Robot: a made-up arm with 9 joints. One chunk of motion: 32 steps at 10 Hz.
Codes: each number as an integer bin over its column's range. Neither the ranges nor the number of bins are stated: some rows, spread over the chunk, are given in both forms.
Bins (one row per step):
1: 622 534 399 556 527 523 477 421 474
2: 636 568 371 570 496 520 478 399 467
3: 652 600 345 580 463 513 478 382 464
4: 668 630 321 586 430 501 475 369 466
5: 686 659 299 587 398 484 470 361 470
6: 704 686 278 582 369 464 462 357 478
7: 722 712 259 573 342 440 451 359 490
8: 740 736 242 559 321 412 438 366 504
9: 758 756 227 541 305 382 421 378 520
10: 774 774 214 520 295 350 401 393 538
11: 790 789 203 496 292 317 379 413 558
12: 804 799 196 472 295 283 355 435 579
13: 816 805 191 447 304 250 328 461 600
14: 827 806 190 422 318 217 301 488 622
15: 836 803 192 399 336 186 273 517 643
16: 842 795 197 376 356 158 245 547 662
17: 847 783 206 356 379 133 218 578 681
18: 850 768 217 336 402 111 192 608 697
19: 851 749 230 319 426 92 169 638 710
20: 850 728 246 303 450 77 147 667 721
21: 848 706 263 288 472 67 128 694 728
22: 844 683 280 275 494 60 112 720 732
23: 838 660 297 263 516 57 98 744 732
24: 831 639 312 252 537 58 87 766 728
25: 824 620 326 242 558 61 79 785 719
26: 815 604 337 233 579 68 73 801 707
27: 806 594 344 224 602 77 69 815 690
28: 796 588 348 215 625 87 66 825 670
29: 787 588 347 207 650 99 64 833 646
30: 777 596 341 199 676 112 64 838 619
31: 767 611 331 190 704 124 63 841 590
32: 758 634 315 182 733 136 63 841 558
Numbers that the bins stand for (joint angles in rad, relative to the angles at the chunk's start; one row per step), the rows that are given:
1: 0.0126 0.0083 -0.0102 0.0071 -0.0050 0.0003 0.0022 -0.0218 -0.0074
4: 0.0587 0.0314 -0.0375 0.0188 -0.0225 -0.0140 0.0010 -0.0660 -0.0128
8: 0.1307 0.0568 -0.0652 0.0082 -0.0422 -0.0719 -0.0201 -0.0686 0.0131
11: 0.1808 0.0695 -0.0789 -0.0164 -0.0474 -0.1337 -0.0538 -0.0286 0.0498
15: 0.2268 0.0729 -0.0827 -0.0542 -0.0395 -0.2190 -0.1142 0.0599 0.1077
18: 0.2409 0.0645 -0.0740 -0.0788 -0.0276 -0.2678 -0.1605 0.1373 0.1444
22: 0.2348 0.0441 -0.0519 -0.1026 -0.0110 -0.3010 -0.2061 0.2326 0.1683
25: 0.2148 0.0289 -0.0358 -0.1155 0.0005 -0.3003 -0.2249 0.2879 0.1594
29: 0.1778 0.0213 -0.0284 -0.1292 0.0171 -0.2756 -0.2335 0.3288 0.1097
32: 0.1488 0.0323 -0.0396 -0.1389 0.0321 -0.2515 -0.2341 0.3356 0.0498
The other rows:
2: 0.0266 0.0165 -0.0200 0.0125 -0.0106 -0.0017 0.0027 -0.0405 -0.0121
3: 0.0427 0.0241 -0.0291 0.0164 -0.0166 -0.0062 0.0027 -0.0550 -0.0142
5: 0.0767 0.0383 -0.0452 0.0192 -0.0283 -0.0251 -0.0018 -0.0728 -0.0101
6: 0.0947 0.0448 -0.0526 0.0172 -0.0335 -0.0381 -0.0064 -0.0762 -0.0046
7: 0.1127 0.0511 -0.0593 0.0137 -0.0384 -0.0537 -0.0127 -0.0745 0.0035
9: 0.1488 0.0616 -0.0705 0.0012 -0.0450 -0.0915 -0.0298 -0.0584 0.0240
10: 0.1648 0.0659 -0.0750 -0.0070 -0.0468 -0.1123 -0.0412 -0.0456 0.0362
12: 0.1948 0.0720 -0.0813 -0.0257 -0.0468 -0.1559 -0.0674 -0.0099 0.0641
13: 0.2068 0.0734 -0.0831 -0.0355 -0.0452 -0.1773 -0.0829 0.0122 0.0784
14: 0.2178 0.0736 -0.0834 -0.0453 -0.0427 -0.1988 -0.0983 0.0352 0.0934
16: 0.2328 0.0710 -0.0810 -0.0632 -0.0359 -0.2372 -0.1302 0.0854 0.1206
17: 0.2378 0.0681 -0.0778 -0.0710 -0.0317 -0.2535 -0.1456 0.1118 0.1335
19: 0.2419 0.0599 -0.0694 -0.0855 -0.0232 -0.2801 -0.1736 0.1628 0.1533
20: 0.2409 0.0549 -0.0638 -0.0917 -0.0189 -0.2899 -0.1861 0.1875 0.1608
21: 0.2388 0.0496 -0.0579 -0.0976 -0.0150 -0.2964 -0.1970 0.2105 0.1655
23: 0.2288 0.0386 -0.0459 -0.1073 -0.0070 -0.3029 -0.2141 0.2530 0.1683
24: 0.2218 0.0335 -0.0407 -0.1116 -0.0032 -0.3023 -0.2204 0.2718 0.1655
26: 0.2058 0.0251 -0.0319 -0.1190 0.0043 -0.2958 -0.2283 0.3015 0.1512
27: 0.1968 0.0227 -0.0295 -0.1226 0.0085 -0.2899 -0.2306 0.3134 0.1397
28: 0.1868 0.0213 -0.0281 -0.1261 0.0126 -0.2834 -0.2323 0.3220 0.1261
30: 0.1678 0.0232 -0.0305 -0.1323 0.0218 -0.2671 -0.2335 0.3330 0.0913
31: 0.1578 0.0268 -0.0340 -0.1358 0.0268 -0.2593 -0.2341 0.3356 0.0716

